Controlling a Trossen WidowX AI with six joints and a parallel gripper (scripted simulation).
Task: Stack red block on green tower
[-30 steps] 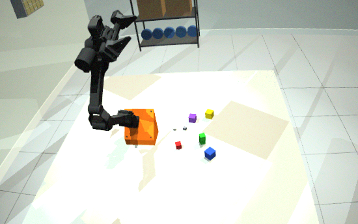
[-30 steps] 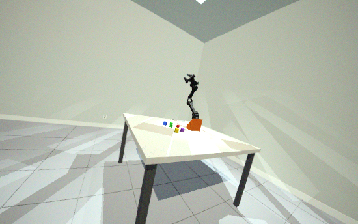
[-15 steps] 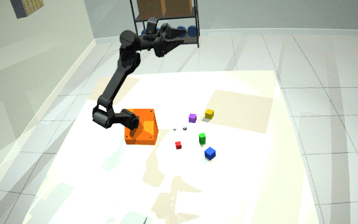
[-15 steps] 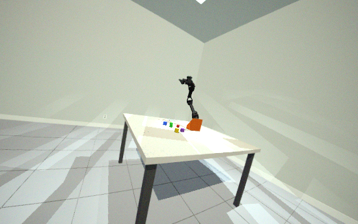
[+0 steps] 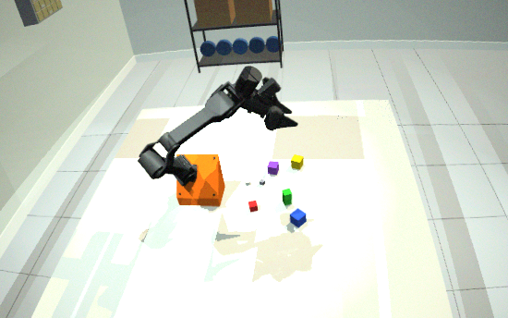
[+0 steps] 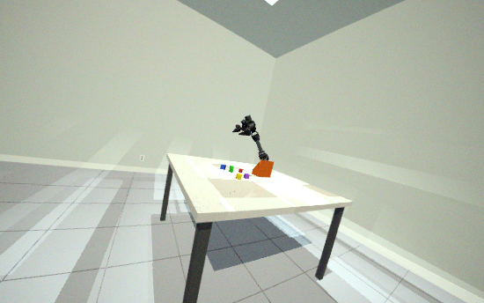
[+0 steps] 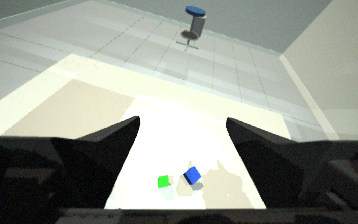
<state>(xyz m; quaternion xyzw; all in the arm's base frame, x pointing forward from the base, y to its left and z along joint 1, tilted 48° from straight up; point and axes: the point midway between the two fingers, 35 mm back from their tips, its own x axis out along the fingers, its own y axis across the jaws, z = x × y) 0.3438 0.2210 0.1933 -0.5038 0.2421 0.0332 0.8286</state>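
My gripper tip is 340 mm above the red block, 150 mm past it and 60 mm to the left of it. Also, from my gripper tip: blue block: 330 mm below, 100 mm to the right, 10 mm ahead; then purple block: 330 mm below, 150 mm to the left, 120 mm behind; then small grey cube: 340 mm below, 150 mm behind, 70 mm to the left.
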